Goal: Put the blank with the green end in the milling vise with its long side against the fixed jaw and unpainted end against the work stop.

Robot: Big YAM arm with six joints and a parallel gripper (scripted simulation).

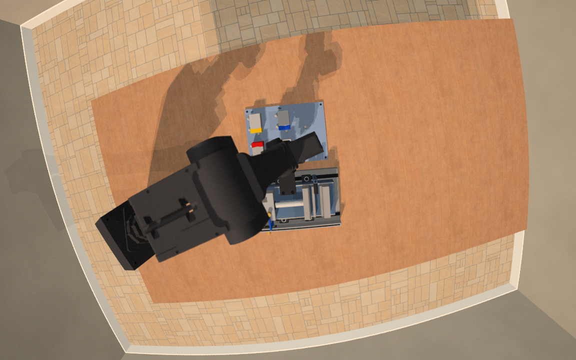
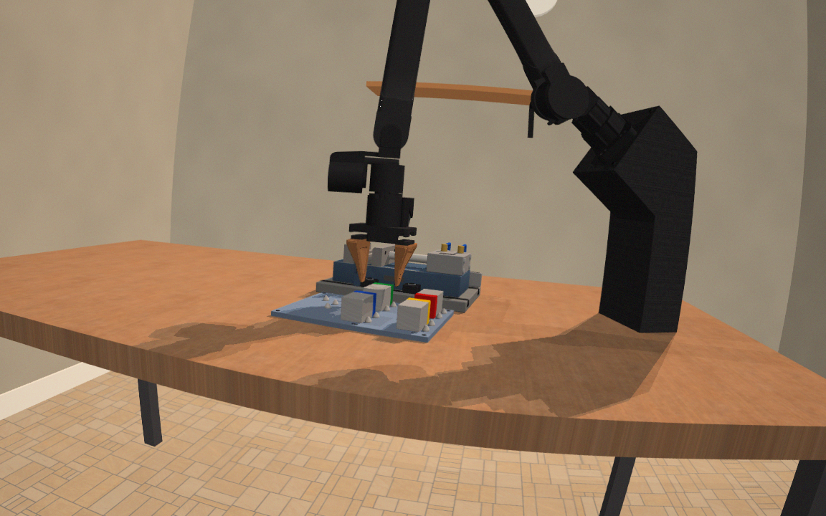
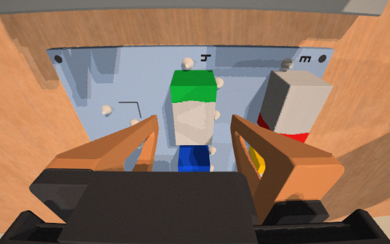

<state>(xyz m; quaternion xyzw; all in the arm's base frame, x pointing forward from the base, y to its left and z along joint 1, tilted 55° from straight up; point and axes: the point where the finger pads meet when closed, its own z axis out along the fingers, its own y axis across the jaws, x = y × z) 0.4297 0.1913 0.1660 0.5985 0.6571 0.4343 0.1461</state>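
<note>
Right now my hand is 30 mm above the green-ended blank. The rest, counted from my hand: blue-ended blank: 30 mm behind, 90 mm to the left, 30 mm below; red-ended blank: 80 mm behind, 30 mm to the right, 30 mm below; blue pin plate: 10 mm behind, 40 mm to the left, 50 mm below.
</note>
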